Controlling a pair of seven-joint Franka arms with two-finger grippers.
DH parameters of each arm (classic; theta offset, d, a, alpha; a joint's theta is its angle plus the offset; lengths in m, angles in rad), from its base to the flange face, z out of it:
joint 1: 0 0.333 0 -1.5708
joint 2: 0 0 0 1.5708
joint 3: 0 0.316 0.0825 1.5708
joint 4: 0 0 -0.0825 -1.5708
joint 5: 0 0.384 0 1.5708
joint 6: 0 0 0.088 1.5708
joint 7: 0 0.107 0 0
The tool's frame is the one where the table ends.
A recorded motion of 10 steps. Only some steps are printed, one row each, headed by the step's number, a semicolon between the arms.
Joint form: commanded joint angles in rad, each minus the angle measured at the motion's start. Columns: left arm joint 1, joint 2, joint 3, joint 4, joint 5, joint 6, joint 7; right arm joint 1, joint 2, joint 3, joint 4, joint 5, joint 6, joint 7.
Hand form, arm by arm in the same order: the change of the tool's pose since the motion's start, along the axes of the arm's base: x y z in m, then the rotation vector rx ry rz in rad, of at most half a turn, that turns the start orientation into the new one. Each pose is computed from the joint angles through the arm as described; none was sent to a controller.
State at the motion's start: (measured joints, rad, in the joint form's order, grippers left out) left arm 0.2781 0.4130 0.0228 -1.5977 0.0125 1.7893 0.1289; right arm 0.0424 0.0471 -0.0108 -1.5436 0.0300 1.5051 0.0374
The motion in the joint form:
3: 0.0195 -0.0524 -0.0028 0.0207 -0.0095 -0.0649 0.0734; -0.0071 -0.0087 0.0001 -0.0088 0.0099 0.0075 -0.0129
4: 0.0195 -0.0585 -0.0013 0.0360 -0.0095 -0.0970 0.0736; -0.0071 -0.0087 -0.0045 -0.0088 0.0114 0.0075 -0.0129
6: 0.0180 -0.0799 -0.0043 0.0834 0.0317 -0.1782 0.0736; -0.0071 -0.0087 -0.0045 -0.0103 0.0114 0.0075 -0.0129
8: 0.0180 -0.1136 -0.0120 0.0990 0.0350 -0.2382 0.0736; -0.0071 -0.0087 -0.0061 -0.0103 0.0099 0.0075 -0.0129
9: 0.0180 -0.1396 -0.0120 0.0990 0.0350 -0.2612 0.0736; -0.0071 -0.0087 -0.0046 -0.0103 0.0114 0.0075 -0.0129
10: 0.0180 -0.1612 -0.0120 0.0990 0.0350 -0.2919 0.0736; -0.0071 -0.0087 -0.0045 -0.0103 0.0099 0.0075 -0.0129
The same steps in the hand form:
3: -0.0100 0.0075 0.0389 -0.0231 -0.0147 -0.0502; -0.0018 -0.0029 0.0014 0.0113 -0.0075 0.0054
4: -0.0119 0.0078 0.0477 -0.0263 -0.0045 -0.0487; -0.0017 -0.0053 0.0014 0.0126 -0.0075 0.0008
6: -0.0167 0.0078 0.0779 0.0057 0.0202 -0.0633; -0.0017 -0.0053 0.0007 0.0125 -0.0060 0.0007
8: -0.0249 0.0014 0.1025 0.0032 0.0306 -0.0686; -0.0017 -0.0063 0.0007 0.0110 -0.0061 -0.0008
9: -0.0315 -0.0006 0.1173 0.0041 0.0277 -0.0674; -0.0017 -0.0053 0.0007 0.0125 -0.0060 0.0006
10: -0.0387 -0.0027 0.1287 0.0011 0.0363 -0.0660; -0.0017 -0.0054 0.0007 0.0110 -0.0061 0.0008

